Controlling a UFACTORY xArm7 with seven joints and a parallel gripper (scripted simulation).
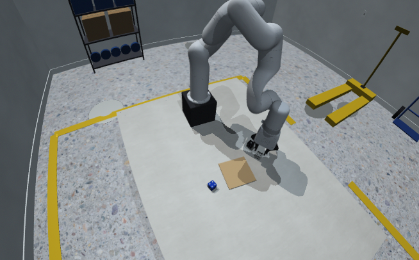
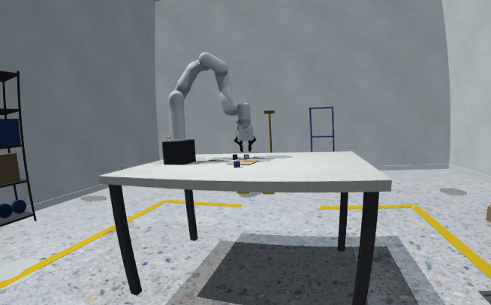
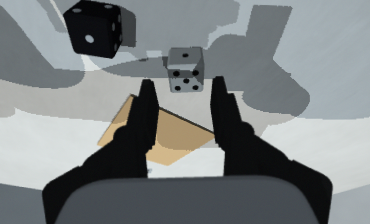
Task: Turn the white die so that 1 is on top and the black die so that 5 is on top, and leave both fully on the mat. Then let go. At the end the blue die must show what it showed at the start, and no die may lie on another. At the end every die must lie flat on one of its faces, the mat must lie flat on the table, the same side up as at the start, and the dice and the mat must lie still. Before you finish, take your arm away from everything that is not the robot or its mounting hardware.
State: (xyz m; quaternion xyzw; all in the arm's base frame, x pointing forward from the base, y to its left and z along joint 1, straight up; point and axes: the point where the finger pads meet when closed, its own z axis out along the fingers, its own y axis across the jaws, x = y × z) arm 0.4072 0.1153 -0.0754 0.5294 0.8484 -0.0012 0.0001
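My hand is 5 cm above the white die. Also, from my hand: black die (7 cm behind, 1 cm to the left, 5 cm below); then blue die (1 cm ahead, 29 cm to the right, 5 cm below); then tan mat (1 cm ahead, 15 cm to the right, 6 cm below).
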